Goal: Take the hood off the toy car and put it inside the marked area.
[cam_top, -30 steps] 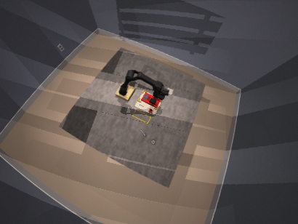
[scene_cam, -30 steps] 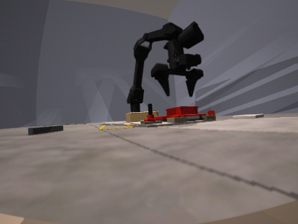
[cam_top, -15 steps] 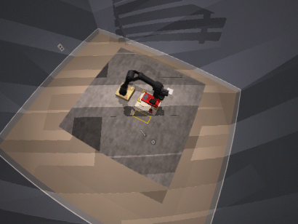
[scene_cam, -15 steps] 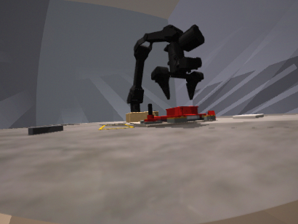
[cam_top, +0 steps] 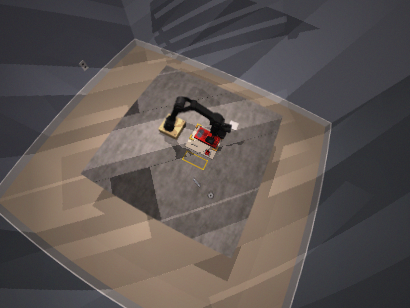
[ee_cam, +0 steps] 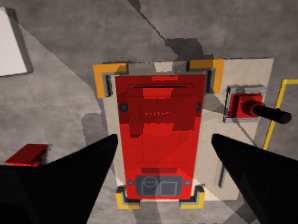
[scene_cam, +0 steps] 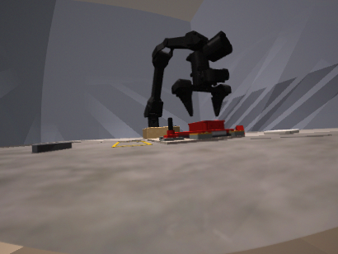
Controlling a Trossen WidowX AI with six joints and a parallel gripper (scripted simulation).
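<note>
My gripper tip is now 30 mm above the hood. The rest, counted from my gripper tip: white tile: 220 mm to the left, 100 mm ahead, 60 mm below.
</note>
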